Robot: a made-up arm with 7 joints.
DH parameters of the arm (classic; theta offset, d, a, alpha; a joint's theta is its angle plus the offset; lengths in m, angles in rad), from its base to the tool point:
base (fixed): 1.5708 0.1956 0 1.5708
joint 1: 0.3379 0 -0.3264 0
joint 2: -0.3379 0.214 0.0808 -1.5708
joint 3: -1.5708 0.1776 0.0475 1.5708
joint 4: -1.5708 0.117 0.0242 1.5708
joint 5: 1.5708 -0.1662 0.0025 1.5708
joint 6: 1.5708 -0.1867 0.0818 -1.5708
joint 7: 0 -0.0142 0.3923 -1.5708
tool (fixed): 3.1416 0.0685 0 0
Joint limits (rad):
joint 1: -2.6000..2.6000
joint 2: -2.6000..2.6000
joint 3: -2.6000..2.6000
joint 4: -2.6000..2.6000
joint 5: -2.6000..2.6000
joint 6: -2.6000..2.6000
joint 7: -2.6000..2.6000
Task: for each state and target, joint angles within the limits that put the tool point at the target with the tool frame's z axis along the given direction. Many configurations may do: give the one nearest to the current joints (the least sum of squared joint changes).
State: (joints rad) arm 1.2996 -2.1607 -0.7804 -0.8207 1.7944 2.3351 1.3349
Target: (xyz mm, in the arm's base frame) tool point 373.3 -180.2 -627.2 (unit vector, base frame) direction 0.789 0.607 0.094
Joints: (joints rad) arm 0.9224 -2.3795 -0.9239 -1.3381 1.9020 2.1199 1.1823
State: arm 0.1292 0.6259 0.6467 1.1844 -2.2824 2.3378 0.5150
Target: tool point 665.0 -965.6 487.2 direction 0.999 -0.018 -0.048
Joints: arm -0.2629 1.4002 0.8686 1.0959 -2.3399 2.6000 -0.3252
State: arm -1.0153 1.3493 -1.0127 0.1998 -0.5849 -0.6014 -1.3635
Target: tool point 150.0 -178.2 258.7 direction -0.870 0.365 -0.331
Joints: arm -0.9308 1.6534 -0.9983 -0.0526 -1.1378 -0.9989 -1.1370
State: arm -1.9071 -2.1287 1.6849 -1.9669 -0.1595 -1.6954 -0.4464
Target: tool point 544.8 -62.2 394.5 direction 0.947 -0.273 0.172
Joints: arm -2.1141 -2.4189 1.7966 -1.9183 -0.2949 -1.3401 -1.3641
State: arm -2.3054 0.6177 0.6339 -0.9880 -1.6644 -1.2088 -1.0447
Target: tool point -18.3 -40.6 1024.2 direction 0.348 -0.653 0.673
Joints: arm -1.9609 1.1485 0.3279 -1.7248 -1.5536 -1.0431 0.0135
